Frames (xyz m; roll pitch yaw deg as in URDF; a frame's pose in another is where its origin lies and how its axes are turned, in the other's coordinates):
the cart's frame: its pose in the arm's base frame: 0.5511 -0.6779 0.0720 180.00 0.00 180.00
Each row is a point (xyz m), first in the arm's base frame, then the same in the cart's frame.
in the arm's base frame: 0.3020 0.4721 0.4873
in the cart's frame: 0.2491 1.1500 -0.4153
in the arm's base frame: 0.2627 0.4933 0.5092
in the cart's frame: 0.2884 1.1712 -0.4372
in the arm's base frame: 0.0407 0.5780 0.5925
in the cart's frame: 0.5104 1.2559 -0.5205
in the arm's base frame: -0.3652 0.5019 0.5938
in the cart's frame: 0.9163 1.1798 -0.5218
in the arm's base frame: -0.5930 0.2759 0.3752
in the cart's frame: 1.1441 0.9538 -0.3032
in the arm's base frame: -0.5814 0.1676 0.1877
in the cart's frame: 1.1325 0.8455 -0.1157
